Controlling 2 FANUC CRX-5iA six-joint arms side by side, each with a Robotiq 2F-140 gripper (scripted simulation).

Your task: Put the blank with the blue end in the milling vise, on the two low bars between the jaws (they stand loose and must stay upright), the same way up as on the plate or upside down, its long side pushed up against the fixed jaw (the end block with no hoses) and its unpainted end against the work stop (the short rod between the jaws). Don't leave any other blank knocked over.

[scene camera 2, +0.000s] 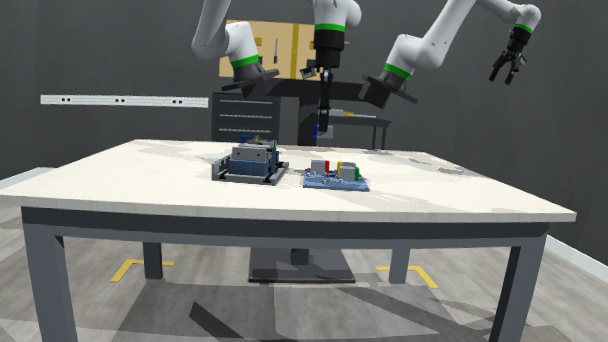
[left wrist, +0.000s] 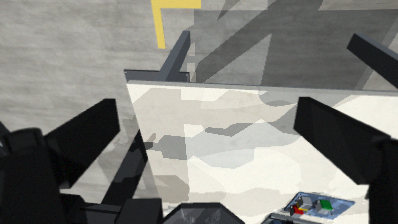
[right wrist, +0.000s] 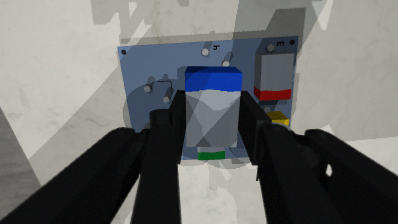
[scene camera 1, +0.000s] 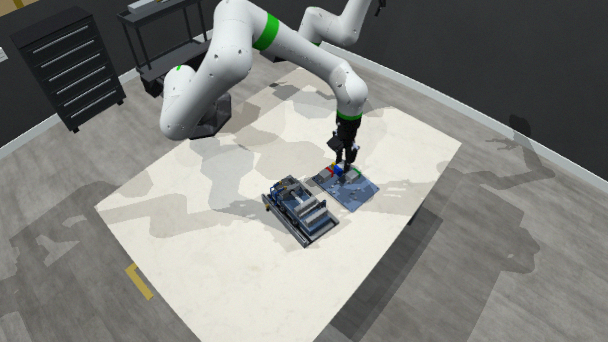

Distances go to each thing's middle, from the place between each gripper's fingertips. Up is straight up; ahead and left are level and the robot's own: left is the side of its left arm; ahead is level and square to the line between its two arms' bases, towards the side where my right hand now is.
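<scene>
The blue-ended blank (right wrist: 212,93) is 57 cm ahead of my left hand, 91 cm to the right of it and 27 cm below it. Counting from my left hand again, the blue plate (scene camera 1: 343,194) is 57 cm ahead, 87 cm to the right and 41 cm below, and the red-ended blank (right wrist: 273,74) is 48 cm ahead, 91 cm to the right and 39 cm below.
From my right hand (scene camera 2: 323,130), the blue-ended blank is 30 mm below, while the red-ended blank is 160 mm below, 90 mm behind and 10 mm to the left, and the blue plate is 180 mm below and 50 mm to the left. Going by their middles, the blue-ended blank is the nearest to my right hand of the things named here. And the red-ended blank, by its middle, is nearer to my right hand than to my left hand.
</scene>
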